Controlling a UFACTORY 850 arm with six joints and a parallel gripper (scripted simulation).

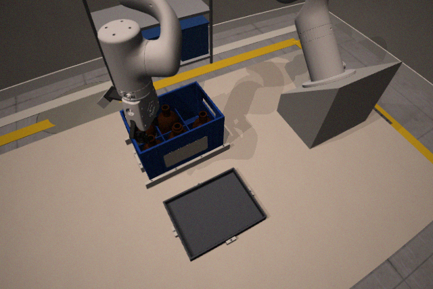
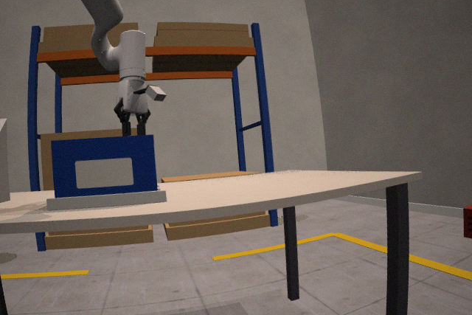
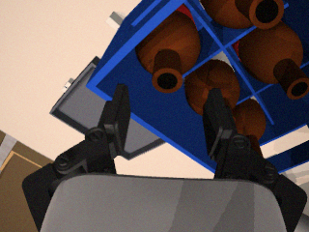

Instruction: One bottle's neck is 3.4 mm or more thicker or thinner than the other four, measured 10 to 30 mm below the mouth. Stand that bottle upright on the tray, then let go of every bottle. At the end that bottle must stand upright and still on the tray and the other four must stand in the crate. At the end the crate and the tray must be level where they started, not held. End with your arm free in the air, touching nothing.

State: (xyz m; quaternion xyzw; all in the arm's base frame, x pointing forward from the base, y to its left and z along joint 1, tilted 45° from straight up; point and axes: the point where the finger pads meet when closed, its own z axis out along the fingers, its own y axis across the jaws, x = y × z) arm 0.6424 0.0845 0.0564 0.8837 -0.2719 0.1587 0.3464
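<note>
My hand is 120 mm above the brown bottle, 90 mm past it and 20 mm to the left of it. Round my hand: dark grey tray 220 mm to the left, 190 mm below, 110 mm behind; then crate 120 mm below, 80 mm behind, 60 mm to the right.
</note>
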